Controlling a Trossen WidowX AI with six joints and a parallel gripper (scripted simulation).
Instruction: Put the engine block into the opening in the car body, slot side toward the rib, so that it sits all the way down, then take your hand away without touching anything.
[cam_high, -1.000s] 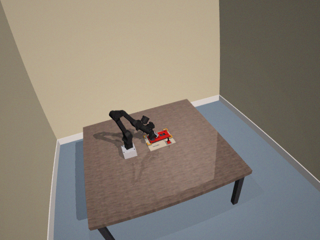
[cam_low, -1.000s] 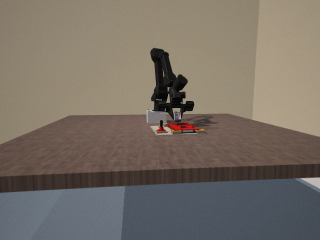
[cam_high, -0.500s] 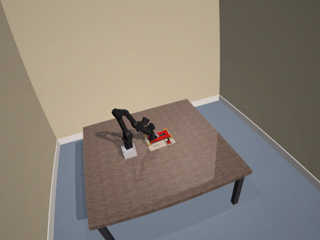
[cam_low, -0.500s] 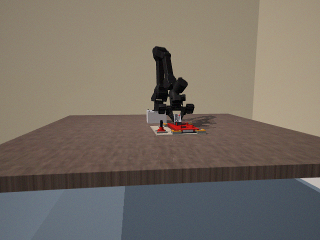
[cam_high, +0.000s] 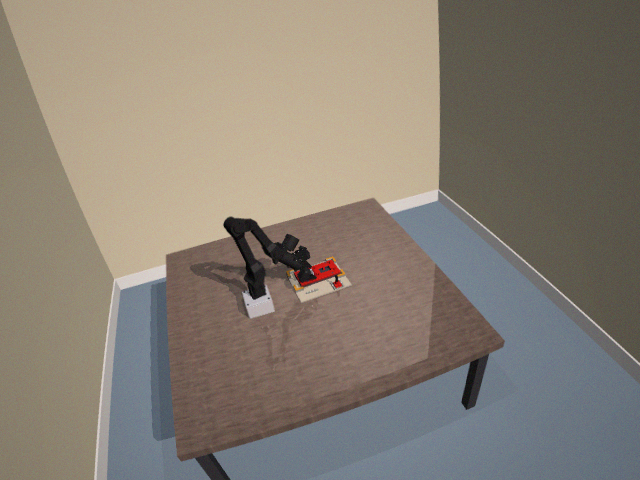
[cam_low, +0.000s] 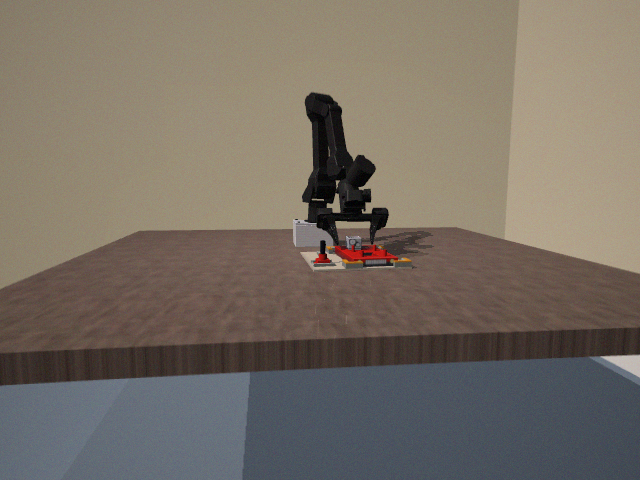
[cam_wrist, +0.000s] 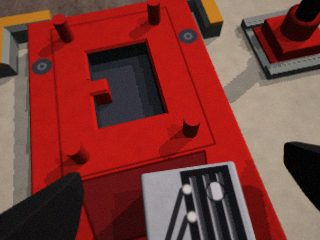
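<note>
Right now my gripper tip is 30 mm past the grey engine block. Round my gripper tip: black post (100 mm to the right, 60 mm ahead, 10 mm below).
</note>
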